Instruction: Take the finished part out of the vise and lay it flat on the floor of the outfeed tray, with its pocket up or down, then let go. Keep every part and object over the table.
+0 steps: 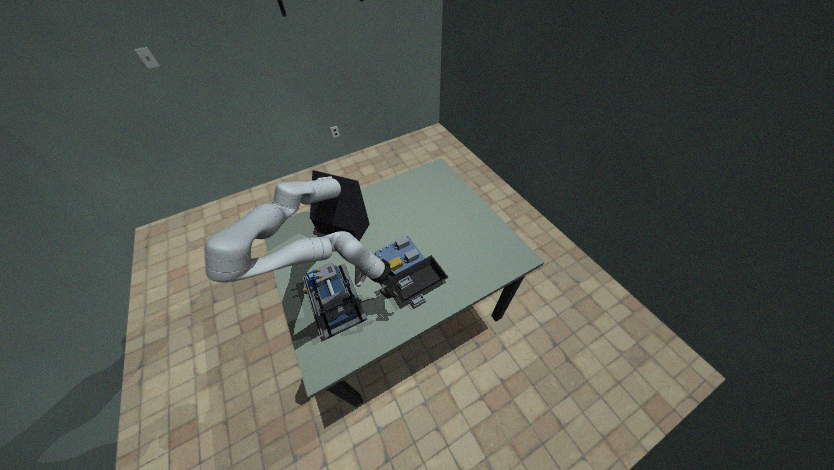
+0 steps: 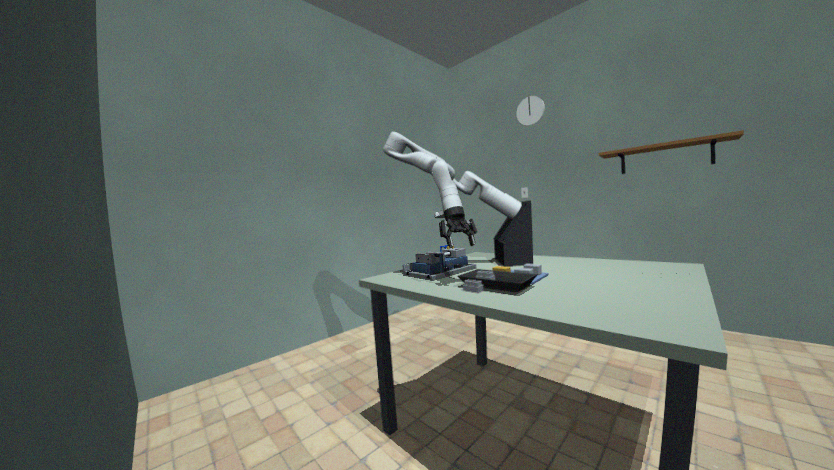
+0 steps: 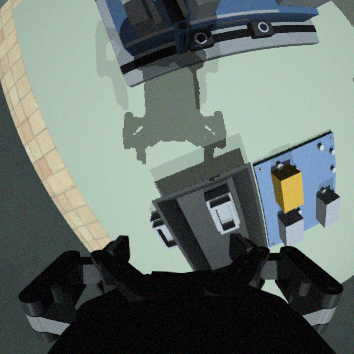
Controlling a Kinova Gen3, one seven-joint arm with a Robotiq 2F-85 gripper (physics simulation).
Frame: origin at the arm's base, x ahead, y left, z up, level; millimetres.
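Seen in the pictures: gripper, fingertip midpoint: (image 1: pixel 394 285) (image 2: pixel 462 246) (image 3: pixel 179 246); arm's base at its link origin: (image 1: pixel 332 188) (image 2: pixel 515 211).
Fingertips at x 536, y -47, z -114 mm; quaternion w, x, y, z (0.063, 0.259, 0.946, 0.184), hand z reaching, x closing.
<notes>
Pixels of each thing's middle, then the offset from my fingertips to it. "*": a spot on its surface instead.
- light grey part with a rectangular pocket, body centre: (image 3: pixel 223 211) (image 2: pixel 485 276) (image 1: pixel 405 282) 34 mm back, 70 mm left, 115 mm down
- similar pocketed part at the middle of its body: (image 3: pixel 167 230) (image 2: pixel 473 285) (image 1: pixel 417 300) 61 mm ahead, 65 mm left, 127 mm down
- grey vise at the middle of its body: (image 1: pixel 332 295) (image 2: pixel 440 261) 180 mm back, 210 mm right, 94 mm down
- blue board at a spot on its surface: (image 3: pixel 310 210) * 189 mm back, 193 mm left, 136 mm down
- yellow block at the middle of its body: (image 3: pixel 287 187) (image 2: pixel 501 271) (image 1: pixel 395 264) 143 mm back, 94 mm left, 118 mm down
A light grey part with a rectangular pocket (image 1: pixel 405 282) (image 3: pixel 223 214) is inside the dark outfeed tray (image 1: pixel 430 279) (image 2: pixel 507 283) (image 3: pixel 257 210); it looks flat on the floor, pocket up. A similar pocketed part (image 1: pixel 417 301) (image 2: pixel 473 285) (image 3: pixel 163 231) lies on the table outside the tray, beside its long wall. The blue and grey vise (image 1: pixel 341 303) (image 2: pixel 424 266) (image 3: pixel 240 35) stands apart from the tray; I cannot tell what is between its jaws. My gripper (image 1: pixel 392 288) (image 2: pixel 461 244) (image 3: pixel 179 246) is open and empty, above table height near the tray, touching neither part.
A blue board (image 1: pixel 413 248) (image 2: pixel 541 276) (image 3: pixel 310 210) beside the tray carries a yellow block (image 1: pixel 395 263) (image 2: pixel 501 269) (image 3: pixel 288 190) and two grey blocks. The black robot stand (image 1: pixel 344 210) (image 2: pixel 516 239) is at the back. The table's front edge runs past the vise and tray.
</notes>
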